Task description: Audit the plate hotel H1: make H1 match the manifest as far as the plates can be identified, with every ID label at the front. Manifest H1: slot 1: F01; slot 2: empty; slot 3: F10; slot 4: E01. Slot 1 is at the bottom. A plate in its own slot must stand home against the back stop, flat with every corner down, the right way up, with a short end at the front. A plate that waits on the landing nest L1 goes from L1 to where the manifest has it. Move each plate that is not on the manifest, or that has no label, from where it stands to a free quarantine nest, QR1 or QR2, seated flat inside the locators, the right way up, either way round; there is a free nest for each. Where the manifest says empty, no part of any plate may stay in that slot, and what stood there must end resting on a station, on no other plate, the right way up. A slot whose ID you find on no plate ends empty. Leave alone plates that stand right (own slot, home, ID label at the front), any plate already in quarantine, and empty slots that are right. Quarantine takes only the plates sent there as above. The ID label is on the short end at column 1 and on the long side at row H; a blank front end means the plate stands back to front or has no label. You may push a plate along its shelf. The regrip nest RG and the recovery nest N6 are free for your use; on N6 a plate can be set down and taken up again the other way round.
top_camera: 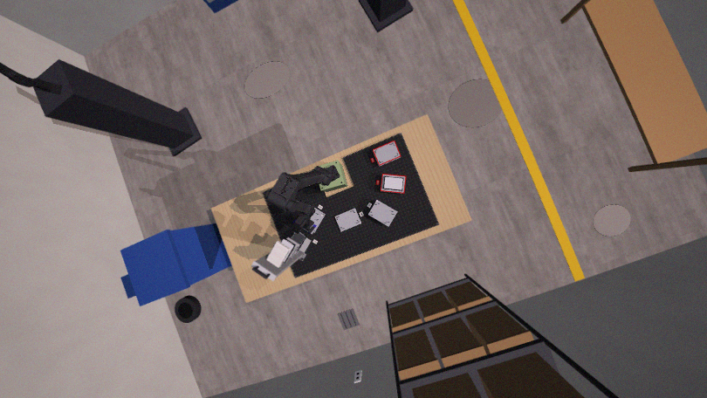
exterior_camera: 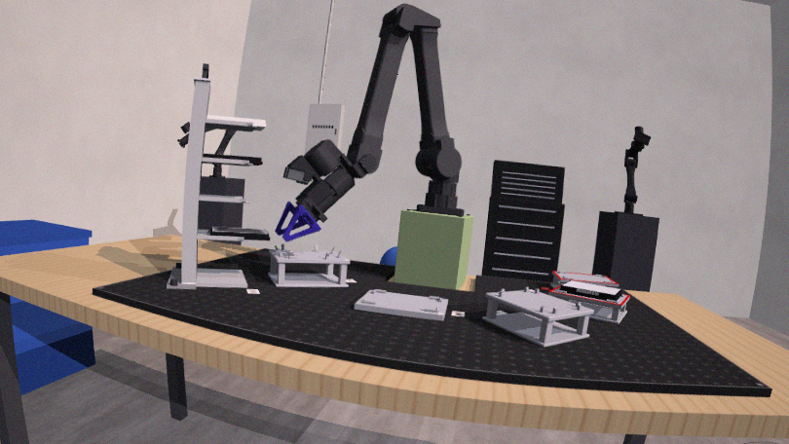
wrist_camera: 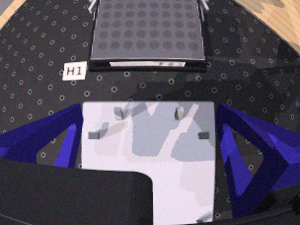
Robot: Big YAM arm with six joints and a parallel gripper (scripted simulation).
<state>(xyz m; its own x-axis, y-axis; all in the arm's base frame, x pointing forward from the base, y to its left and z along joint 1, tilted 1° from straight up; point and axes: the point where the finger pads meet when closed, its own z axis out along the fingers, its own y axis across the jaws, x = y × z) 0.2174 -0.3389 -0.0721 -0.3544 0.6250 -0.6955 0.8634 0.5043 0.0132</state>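
Now: hand 30 mm past the regrip nest RG, 50 mm to the right of it and 50 mm above it. Round my hand: hotel base (80 mm ahead, 130 mm to the right, 100 mm below); RG label (80 mm behind, 140 mm to the left, 110 mm below); H1 tag (120 mm ahead, 20 mm to the right, 110 mm below).
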